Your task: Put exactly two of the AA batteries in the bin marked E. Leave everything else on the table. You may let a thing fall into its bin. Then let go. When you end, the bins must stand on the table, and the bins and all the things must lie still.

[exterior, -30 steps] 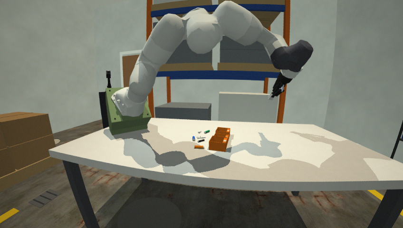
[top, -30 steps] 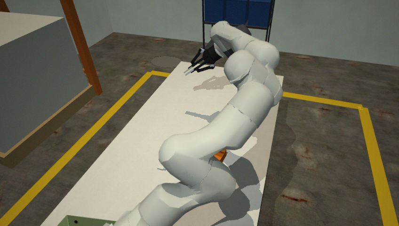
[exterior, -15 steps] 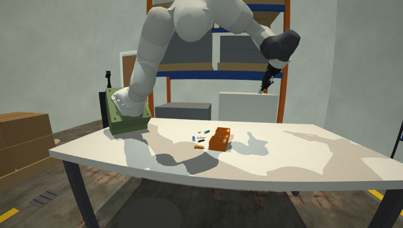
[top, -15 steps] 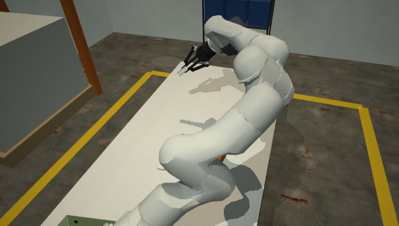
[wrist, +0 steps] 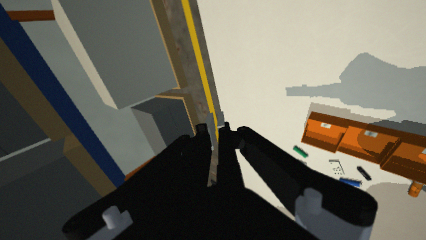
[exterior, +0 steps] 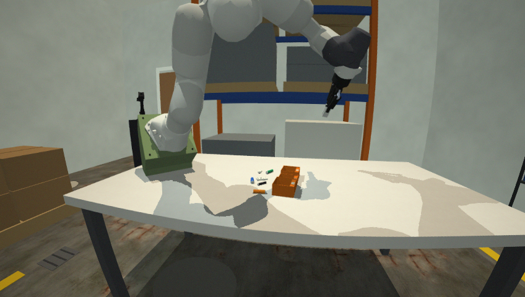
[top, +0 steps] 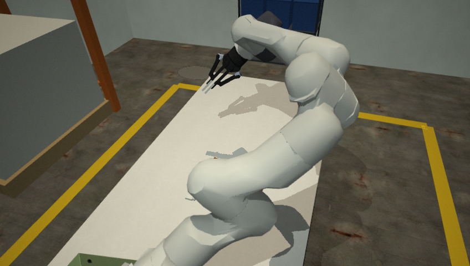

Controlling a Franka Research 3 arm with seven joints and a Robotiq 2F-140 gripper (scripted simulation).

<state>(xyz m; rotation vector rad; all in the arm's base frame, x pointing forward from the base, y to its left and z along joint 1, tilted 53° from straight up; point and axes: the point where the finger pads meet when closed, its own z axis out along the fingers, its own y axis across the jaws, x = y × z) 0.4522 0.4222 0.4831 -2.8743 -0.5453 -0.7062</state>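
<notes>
The orange bin row is 310 mm below my hand, 200 mm behind it and 160 mm to the right of it. The rest, counted from my hand: white part (330 mm below, 330 mm behind, 10 mm to the right); domino (320 mm below, 320 mm behind, 110 mm to the right); green AA battery (320 mm below, 280 mm behind, 10 mm to the right).
</notes>
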